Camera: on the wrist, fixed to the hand. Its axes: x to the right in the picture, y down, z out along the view.
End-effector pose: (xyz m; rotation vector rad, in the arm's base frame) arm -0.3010 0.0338 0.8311 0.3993 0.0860 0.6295
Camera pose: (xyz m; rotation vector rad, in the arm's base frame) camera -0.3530 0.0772 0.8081 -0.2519 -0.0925 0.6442
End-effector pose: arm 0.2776 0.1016 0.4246 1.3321 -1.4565 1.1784
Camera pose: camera 0.2269 0.1506 0.4126 0.8319 -1.6367 0.6282
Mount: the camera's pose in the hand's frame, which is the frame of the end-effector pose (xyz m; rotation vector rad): -0.0174 0.0519 -0.0461 -0.6626 0.0364 0.0171
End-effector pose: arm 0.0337 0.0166 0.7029 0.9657 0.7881 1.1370
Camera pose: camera -0.0311 0.0164 0.7332 0.3966 0.3802 1.3135
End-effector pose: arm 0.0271 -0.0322 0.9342 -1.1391 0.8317 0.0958
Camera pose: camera -0.0340 -0.0414 0.8982 -1.7571 0.8668 0.3870
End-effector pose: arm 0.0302 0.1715 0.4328 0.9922 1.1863 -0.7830
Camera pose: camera 0.0559 0.2338 0.4570 0.4647 1.3410 -0.3120
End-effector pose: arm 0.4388 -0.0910 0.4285 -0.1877 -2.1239 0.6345
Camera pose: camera 0.4809 -0.0356 0.4118 -0.5730 -2.2292 -0.0865
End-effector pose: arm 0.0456 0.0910 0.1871 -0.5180 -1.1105 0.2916
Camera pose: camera 0.0816 0.1151 0.1301 -1.1136 -1.1586 -0.0838
